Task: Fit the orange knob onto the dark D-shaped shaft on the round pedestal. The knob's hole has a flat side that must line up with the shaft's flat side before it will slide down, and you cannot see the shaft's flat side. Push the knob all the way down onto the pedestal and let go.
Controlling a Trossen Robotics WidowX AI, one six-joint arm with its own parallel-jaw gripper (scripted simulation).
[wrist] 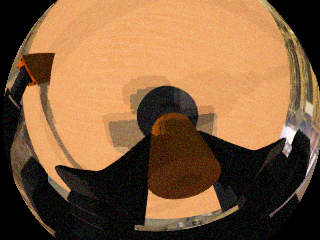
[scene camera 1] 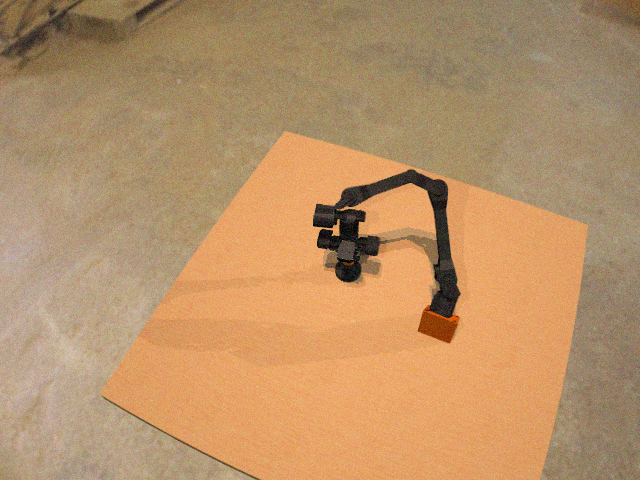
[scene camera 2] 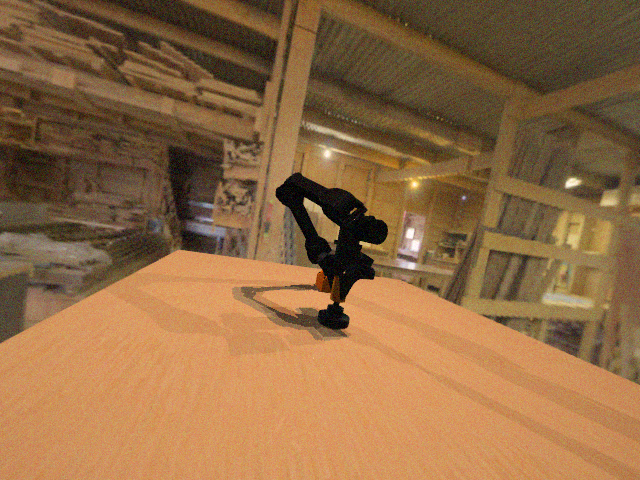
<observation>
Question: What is my gripper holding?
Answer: An orange knob.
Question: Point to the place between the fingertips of my gripper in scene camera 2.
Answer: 337, 296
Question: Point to a dark round pedestal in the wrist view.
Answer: At 158, 101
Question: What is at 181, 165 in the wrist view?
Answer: An orange knob.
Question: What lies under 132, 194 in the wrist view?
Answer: My gripper.
</observation>
